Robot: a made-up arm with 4 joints.
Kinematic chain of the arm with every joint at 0, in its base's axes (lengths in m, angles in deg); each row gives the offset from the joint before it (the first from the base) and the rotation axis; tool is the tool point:
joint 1: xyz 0 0 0.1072 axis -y
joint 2: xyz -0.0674 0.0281 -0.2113 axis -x
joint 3: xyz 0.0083 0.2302 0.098 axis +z
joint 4: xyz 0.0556 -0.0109 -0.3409 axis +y
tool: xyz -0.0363 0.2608 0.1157
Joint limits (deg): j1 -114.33..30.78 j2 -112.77..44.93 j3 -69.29..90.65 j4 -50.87..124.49
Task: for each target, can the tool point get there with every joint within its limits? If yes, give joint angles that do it. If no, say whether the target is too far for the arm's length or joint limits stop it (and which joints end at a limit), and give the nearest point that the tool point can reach.
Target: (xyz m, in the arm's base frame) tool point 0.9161 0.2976 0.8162
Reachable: no: too far | nearest point 0.3194 0.1590 0.3544 | short by 0.767 m
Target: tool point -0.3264 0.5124 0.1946
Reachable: yes | joints -78.63 -8.48 13.24 -30.64
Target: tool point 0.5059 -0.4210 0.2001
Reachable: no: joint limits stop it (at a limit: joint 2) | nearest point 0.3140 -0.0413 0.1649 | short by 0.427 m
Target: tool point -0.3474 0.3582 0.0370
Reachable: yes | joints -21.28 -27.01 74.40 -6.75
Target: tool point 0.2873 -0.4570 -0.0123
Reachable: no: joint limits stop it (at a limit: joint 1, joint 2) | nearest point 0.2736 -0.0478 0.0163 | short by 0.410 m
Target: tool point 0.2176 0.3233 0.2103
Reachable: yes | joints -94.92 -69.93 36.52 42.82
